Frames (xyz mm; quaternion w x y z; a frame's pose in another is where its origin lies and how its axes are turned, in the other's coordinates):
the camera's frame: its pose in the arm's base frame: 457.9 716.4 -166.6 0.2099 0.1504 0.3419 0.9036
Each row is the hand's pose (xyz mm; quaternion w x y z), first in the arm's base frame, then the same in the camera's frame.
Working: the arm's base frame: its pose in the camera's frame: 72.8 725.8 -467.4 0.2099 -0.1504 -0.3419 -0.9036

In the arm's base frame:
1: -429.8 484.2 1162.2 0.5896 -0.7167 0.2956 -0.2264
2: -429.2 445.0 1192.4 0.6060 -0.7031 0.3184 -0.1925
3: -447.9 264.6 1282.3 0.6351 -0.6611 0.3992 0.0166
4: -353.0 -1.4 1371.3 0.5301 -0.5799 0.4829 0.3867
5: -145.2 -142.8 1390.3 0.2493 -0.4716 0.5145 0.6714
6: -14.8 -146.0 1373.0 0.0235 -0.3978 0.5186 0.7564
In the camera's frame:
1: 827.8 1307.8 460.6 0.0875 -0.1054 -0.4740 0.8698
2: 812.3 1354.7 460.9 0.0436 -0.1148 -0.4660 0.8762
3: 753.0 1543.5 417.8 0.1854 0.1208 0.4665 -0.8564
4: 553.9 1758.2 373.9 0.5386 0.1027 0.5023 -0.6687
5: 308.1 1809.6 395.4 0.7639 0.0989 0.5498 -0.3229
6: 191.3 1763.9 435.3 0.8059 0.1230 0.5740 -0.0765

